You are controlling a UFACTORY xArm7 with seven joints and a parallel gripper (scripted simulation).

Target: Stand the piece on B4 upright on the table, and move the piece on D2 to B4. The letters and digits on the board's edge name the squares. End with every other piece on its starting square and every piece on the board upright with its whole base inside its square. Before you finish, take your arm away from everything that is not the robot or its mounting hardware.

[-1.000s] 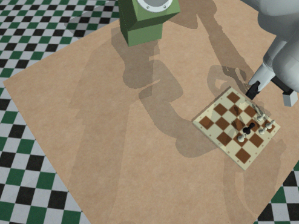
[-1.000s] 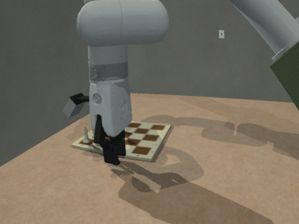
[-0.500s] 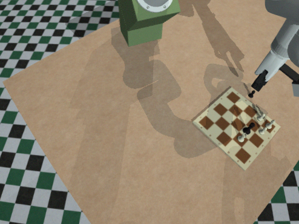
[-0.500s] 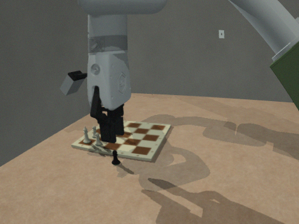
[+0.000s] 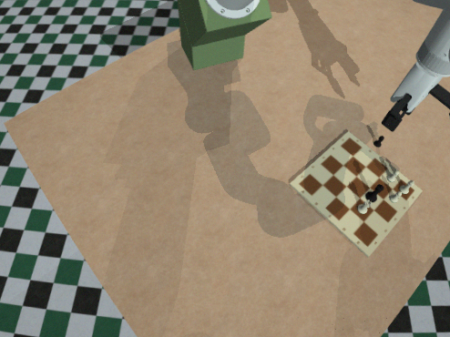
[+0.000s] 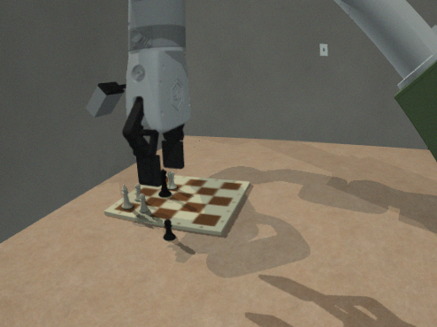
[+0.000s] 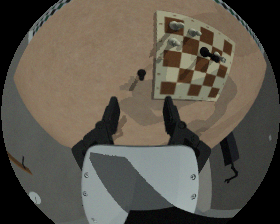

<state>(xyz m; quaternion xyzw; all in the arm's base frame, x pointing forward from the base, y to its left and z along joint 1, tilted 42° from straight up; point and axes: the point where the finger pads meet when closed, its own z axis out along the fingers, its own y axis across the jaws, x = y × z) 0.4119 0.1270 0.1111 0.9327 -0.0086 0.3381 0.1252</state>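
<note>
My hand is 5 cm short of the white rook-like piece, 18 cm to the left of it and 9 cm above it. Also, from my hand: chessboard 2 cm ahead, 14 cm to the right, 11 cm below; then black piece 5 cm ahead, 15 cm to the right, 8 cm below; then black pawn 10 cm below.
</note>
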